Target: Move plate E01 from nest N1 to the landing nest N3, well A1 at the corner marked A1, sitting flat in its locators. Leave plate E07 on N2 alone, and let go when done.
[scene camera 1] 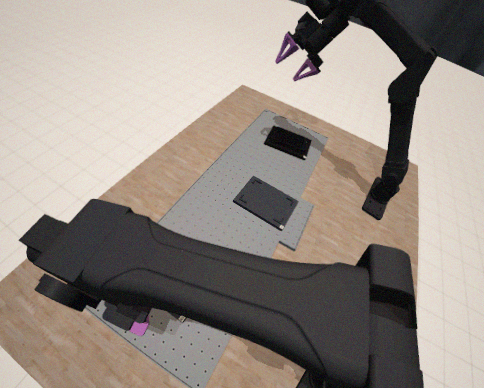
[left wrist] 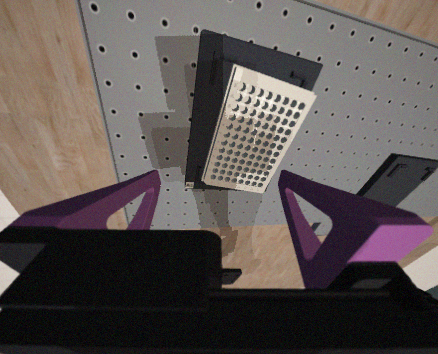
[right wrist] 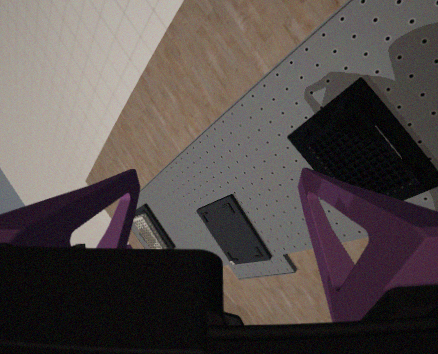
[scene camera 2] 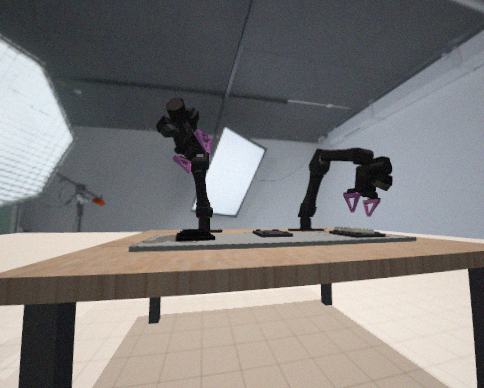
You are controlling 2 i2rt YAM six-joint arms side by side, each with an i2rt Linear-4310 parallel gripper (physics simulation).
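A white well plate lies askew on a dark nest labelled A1 at one corner. A black plate sits on another nest. Between them is an empty dark nest with corner locators. I cannot read E01 or E07 on either plate. My left gripper is open above the white plate, not touching it. My right gripper is open, high above the black plate's end.
The nests stand on a grey perforated board on a wooden table. The left arm crosses scene camera 1 and hides the white plate there. The right arm's base stands beside the board.
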